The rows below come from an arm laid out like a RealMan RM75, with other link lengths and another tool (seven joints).
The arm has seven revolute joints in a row. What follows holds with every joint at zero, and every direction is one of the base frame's. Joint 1 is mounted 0.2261 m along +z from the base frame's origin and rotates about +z. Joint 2 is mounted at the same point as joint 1 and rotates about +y. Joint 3 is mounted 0.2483 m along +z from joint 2 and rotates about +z. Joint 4 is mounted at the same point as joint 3 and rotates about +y. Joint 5 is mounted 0.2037 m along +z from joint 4 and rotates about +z. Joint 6 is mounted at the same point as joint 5 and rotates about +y. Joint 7 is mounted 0.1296 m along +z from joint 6 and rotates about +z. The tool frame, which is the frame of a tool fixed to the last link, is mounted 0.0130 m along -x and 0.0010 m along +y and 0.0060 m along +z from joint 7; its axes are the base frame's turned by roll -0.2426, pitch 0.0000 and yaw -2.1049 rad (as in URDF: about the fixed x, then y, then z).
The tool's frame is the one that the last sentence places.
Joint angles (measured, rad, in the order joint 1, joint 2, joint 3, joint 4, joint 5, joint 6, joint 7), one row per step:
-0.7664 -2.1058 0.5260 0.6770 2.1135 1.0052 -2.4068
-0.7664 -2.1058 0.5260 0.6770 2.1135 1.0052 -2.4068
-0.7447 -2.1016 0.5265 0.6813 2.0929 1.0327 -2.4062
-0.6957 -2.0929 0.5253 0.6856 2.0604 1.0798 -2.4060
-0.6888 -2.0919 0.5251 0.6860 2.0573 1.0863 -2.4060
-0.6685 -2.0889 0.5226 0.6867 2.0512 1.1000 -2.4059
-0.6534 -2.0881 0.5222 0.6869 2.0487 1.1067 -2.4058
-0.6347 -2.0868 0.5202 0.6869 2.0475 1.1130 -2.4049
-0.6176 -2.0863 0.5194 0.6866 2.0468 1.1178 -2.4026
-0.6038 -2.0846 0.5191 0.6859 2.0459 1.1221 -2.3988
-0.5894 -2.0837 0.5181 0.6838 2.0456 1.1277 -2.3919
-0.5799 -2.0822 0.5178 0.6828 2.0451 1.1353 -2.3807
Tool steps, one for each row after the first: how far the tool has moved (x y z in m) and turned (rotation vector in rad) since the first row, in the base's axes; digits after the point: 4 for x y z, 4 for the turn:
0.0000 0.0000 0.0000 0.0000 0.0000 0.0000
-0.0050 -0.0054 0.0025 -0.0049 -0.0222 0.0024
-0.0189 -0.0181 0.0070 -0.0131 -0.0596 0.0203
-0.0209 -0.0200 0.0074 -0.0150 -0.0638 0.0231
-0.0277 -0.0255 0.0089 -0.0170 -0.0729 0.0356
-0.0329 -0.0298 0.0091 -0.0191 -0.0770 0.0465
-0.0398 -0.0350 0.0097 -0.0199 -0.0801 0.0618
-0.0460 -0.0400 0.0098 -0.0213 -0.0812 0.0750
-0.0511 -0.0440 0.0102 -0.0221 -0.0802 0.0840
-0.0564 -0.0486 0.0100 -0.0246 -0.0788 0.0919
-0.0596 -0.0518 0.0101 -0.0274 -0.0738 0.0900

